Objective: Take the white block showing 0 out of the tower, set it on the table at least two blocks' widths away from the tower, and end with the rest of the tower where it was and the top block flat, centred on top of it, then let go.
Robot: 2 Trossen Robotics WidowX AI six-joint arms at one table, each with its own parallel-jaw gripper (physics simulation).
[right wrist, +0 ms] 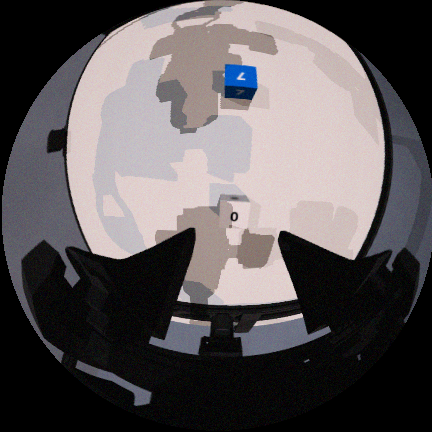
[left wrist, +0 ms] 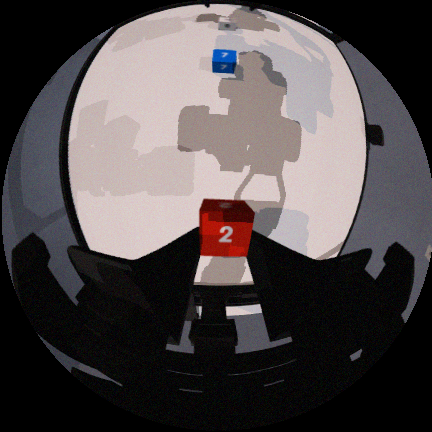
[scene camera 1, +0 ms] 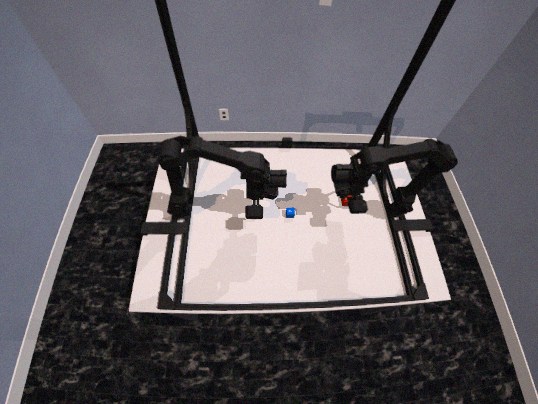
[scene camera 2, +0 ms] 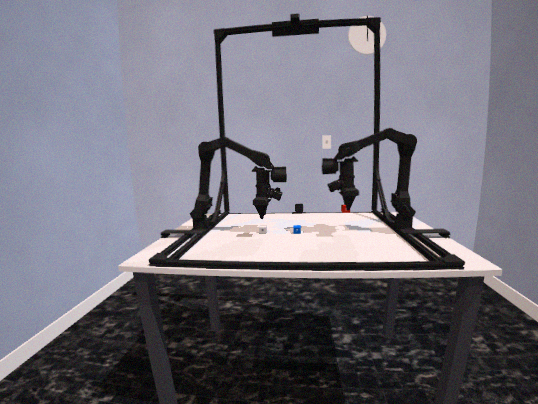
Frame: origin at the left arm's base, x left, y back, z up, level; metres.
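Seen in the pictures: left gripper, fingertip midpoint: [left wrist: 222, 232] [scene camera 1: 348, 200] [scene camera 2: 347, 209]; right gripper, fingertip midpoint: [right wrist: 237, 234] [scene camera 1: 253, 205] [scene camera 2: 263, 217]; left arm's base at its link origin: [left wrist: 213, 299] [scene camera 1: 395, 210] [scene camera 2: 403, 227]; right arm's base at its link origin: [right wrist: 221, 316] [scene camera 1: 181, 212] [scene camera 2: 200, 228].
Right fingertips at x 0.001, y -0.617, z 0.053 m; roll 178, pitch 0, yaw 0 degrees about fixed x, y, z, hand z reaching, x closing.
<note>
Pixels of each thing's middle, then the offset from my right fingertips to it. "spot": a spot on its surface instead. Level surfaces: height alone.
- white block at the middle of its body: [right wrist: 233, 210] [scene camera 2: 263, 229] dy -0.003, dx +0.000, dz -0.057 m
- blue block at the middle of its body: [right wrist: 239, 81] [left wrist: 223, 60] [scene camera 1: 290, 212] [scene camera 2: 297, 229] dy +0.150, dx +0.002, dz -0.057 m
- red block at the middle of its body: [left wrist: 223, 225] [scene camera 1: 346, 200] [scene camera 2: 345, 208] dy +0.361, dx -0.002, dz +0.035 m
- white table at its surface level: dz -0.072 m
- black frame at a spot on its surface: [scene camera 2: 300, 265] [scene camera 1: 301, 308] spot: dy +0.162, dx +0.380, dz -0.055 m
- small black box at a spot on its surface: [scene camera 1: 286, 142] [scene camera 2: 298, 206] spot: dy +0.155, dx -0.359, dz -0.028 m
The white block [scene camera 2: 263, 229] [right wrist: 234, 214] showing 0 stands on the table. It also shows small at the top of the left wrist view [left wrist: 227, 24]. The blue block [scene camera 1: 290, 212] [scene camera 2: 297, 229] [left wrist: 224, 61] [right wrist: 240, 81] showing 7 stands alone on the table, several block widths from the white one. My left gripper [left wrist: 222, 232] is shut on the red block [scene camera 1: 345, 201] [scene camera 2: 344, 208] [left wrist: 226, 234] showing 2 and holds it above the table, to the right of the blue block in the scene views. My right gripper [scene camera 2: 262, 217] [right wrist: 237, 234] is open and empty above the white block, which its body hides in scene camera 1.
The white table [scene camera 1: 280, 265] [scene camera 2: 300, 250] is bordered by a black frame [scene camera 1: 295, 301] [scene camera 2: 300, 265] with side rails and tall posts. Both arms stand at its sides. A small black box [scene camera 1: 286, 142] [scene camera 2: 299, 207] sits at the far edge. Arm shadows fall across the table.
</note>
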